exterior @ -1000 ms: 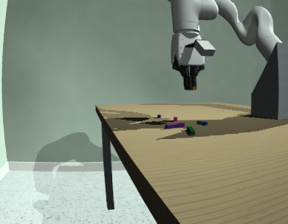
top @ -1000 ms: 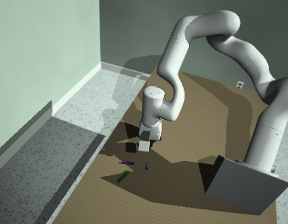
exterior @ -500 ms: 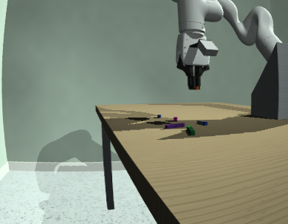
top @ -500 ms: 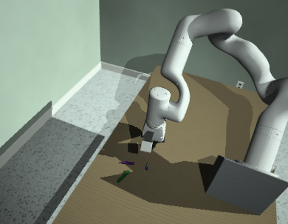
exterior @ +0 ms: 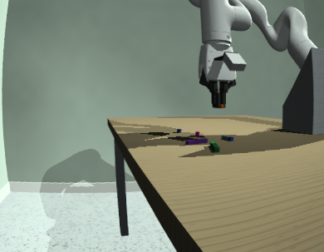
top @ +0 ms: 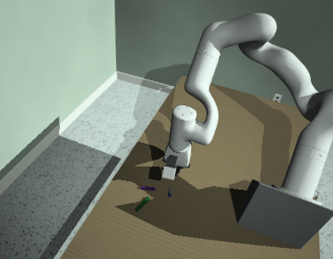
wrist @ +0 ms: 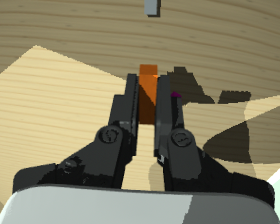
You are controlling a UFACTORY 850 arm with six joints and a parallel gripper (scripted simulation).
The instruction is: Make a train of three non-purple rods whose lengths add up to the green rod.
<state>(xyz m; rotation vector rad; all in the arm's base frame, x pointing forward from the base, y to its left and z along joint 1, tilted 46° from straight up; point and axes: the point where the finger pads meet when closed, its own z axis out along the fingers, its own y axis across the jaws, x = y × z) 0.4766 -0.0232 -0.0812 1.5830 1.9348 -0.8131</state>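
Right now the grey rod is 100 mm below my hand, 40 mm to the left of it and 10 mm behind it.
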